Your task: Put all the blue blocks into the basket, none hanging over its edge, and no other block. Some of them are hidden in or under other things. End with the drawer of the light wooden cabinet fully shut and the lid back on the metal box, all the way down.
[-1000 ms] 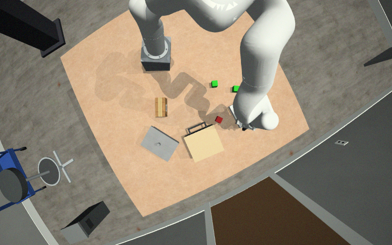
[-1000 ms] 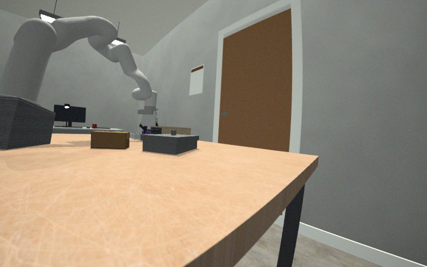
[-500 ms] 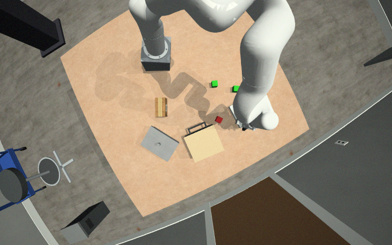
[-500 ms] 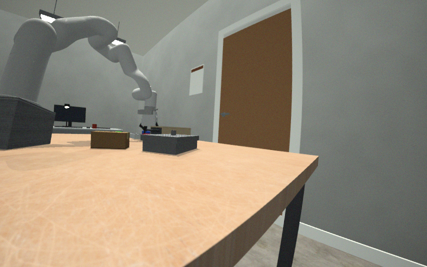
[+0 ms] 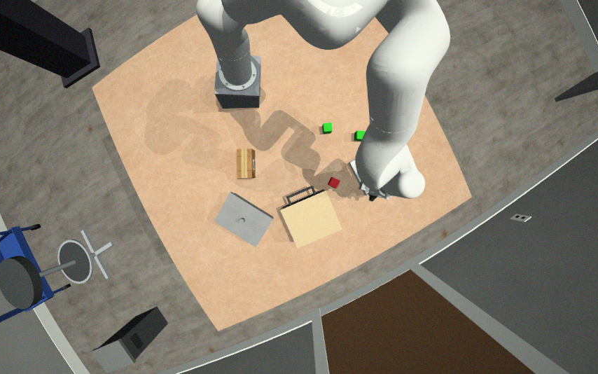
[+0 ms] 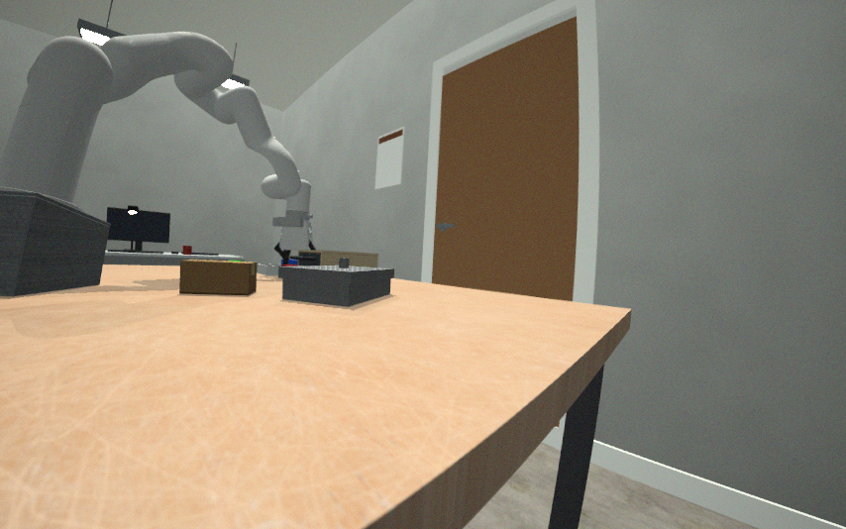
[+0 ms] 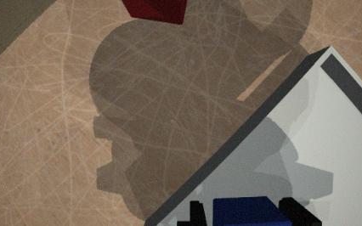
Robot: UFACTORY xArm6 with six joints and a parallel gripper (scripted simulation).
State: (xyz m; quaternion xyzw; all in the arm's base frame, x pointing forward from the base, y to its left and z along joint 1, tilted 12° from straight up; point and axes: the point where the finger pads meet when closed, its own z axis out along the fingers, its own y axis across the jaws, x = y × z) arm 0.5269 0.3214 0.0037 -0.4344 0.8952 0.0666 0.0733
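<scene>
Right now my hand is 30 mm past the white basket, 30 mm to the right of it and 20 mm above it. Also, from my hand: light wooden cabinet 30 mm ahead, 260 mm to the right, 10 mm above; then small brown box 240 mm behind, 420 mm to the right, 10 mm above; then red block 50 mm behind, 140 mm to the right, 10 mm below.
</scene>
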